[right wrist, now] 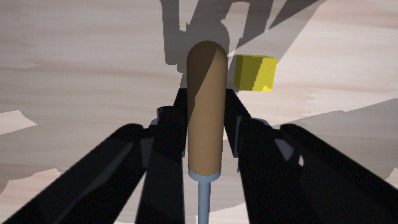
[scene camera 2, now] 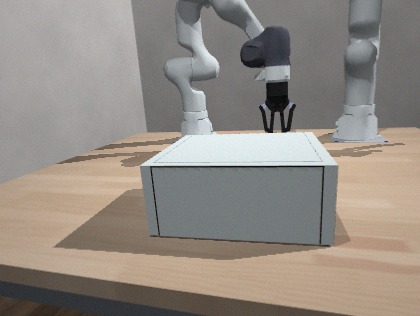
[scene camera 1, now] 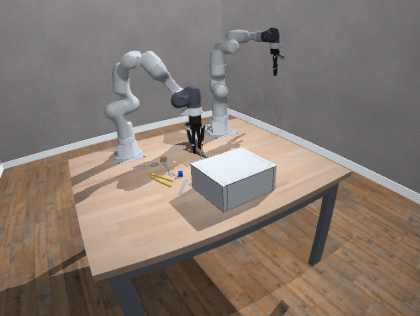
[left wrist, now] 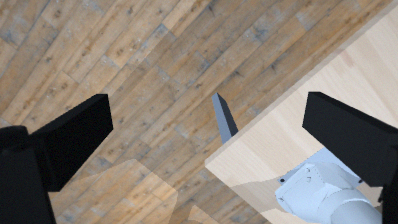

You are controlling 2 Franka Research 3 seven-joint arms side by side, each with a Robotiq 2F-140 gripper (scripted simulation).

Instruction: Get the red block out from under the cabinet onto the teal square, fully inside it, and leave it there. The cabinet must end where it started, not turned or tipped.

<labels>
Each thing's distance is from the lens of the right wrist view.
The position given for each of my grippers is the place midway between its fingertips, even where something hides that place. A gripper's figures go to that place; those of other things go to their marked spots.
my right gripper [right wrist: 205, 103]: 0.17 m
yellow block [right wrist: 252, 72]: 0.15 m
</labels>
